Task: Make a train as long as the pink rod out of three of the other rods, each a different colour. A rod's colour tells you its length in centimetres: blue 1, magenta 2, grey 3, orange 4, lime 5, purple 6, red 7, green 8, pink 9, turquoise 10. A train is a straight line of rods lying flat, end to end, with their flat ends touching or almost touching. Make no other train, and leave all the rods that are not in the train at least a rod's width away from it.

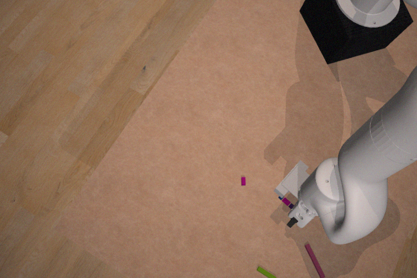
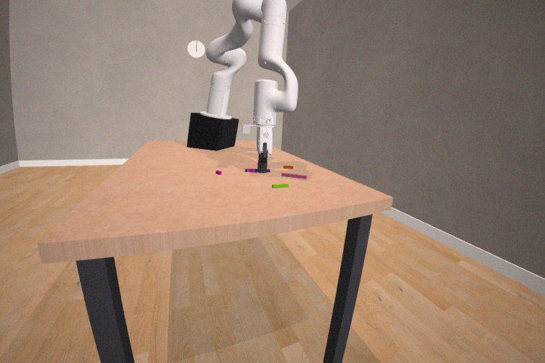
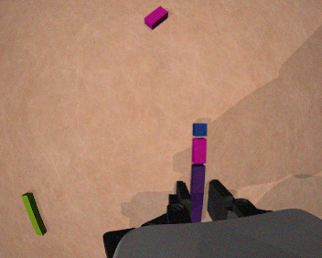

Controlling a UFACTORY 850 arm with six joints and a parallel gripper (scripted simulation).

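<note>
The purple rod lies 2 cm below my hand. Round my hand: blue rod 6 cm to the right, 2 cm below; orange rod 5 cm behind, 12 cm to the left, 2 cm below; pink rod 7 cm ahead, 10 cm to the left, 2 cm below.
</note>
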